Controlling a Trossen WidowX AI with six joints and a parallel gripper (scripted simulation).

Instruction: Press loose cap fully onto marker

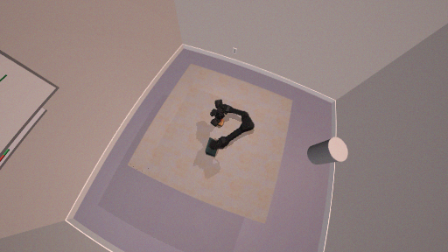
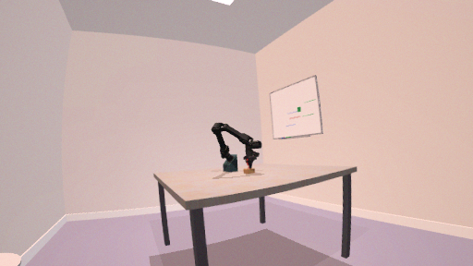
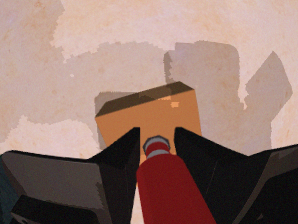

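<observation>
The holder block is 10 mm to the right of my gripper tip and 20 mm below it. From my gripper tip the other things lie so: red cap: 10 mm to the right, 50 mm above.
</observation>
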